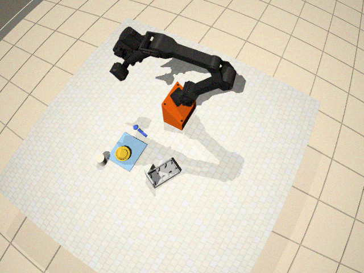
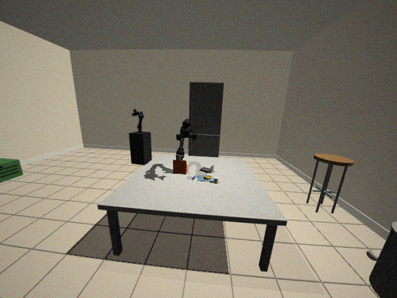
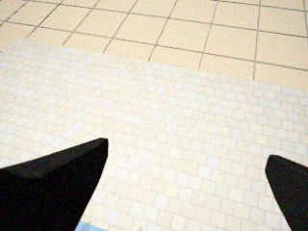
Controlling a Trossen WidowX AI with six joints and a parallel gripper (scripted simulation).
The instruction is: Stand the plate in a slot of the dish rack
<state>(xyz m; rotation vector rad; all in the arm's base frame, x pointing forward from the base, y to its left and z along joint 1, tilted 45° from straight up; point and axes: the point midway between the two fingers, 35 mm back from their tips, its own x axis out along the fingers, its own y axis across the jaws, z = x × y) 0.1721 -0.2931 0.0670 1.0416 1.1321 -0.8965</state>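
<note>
Now: the yellow plate 19 cm ahead of my gripper tip, 13 cm to the left of it and 36 cm below it. From my gripper tip the other things lie so: blue spoon (5 cm ahead, 10 cm to the left, 37 cm below); then cream cup (28 cm ahead, 7 cm to the left, 35 cm below); then light blue mat (17 cm ahead, 13 cm to the left, 37 cm below).
</note>
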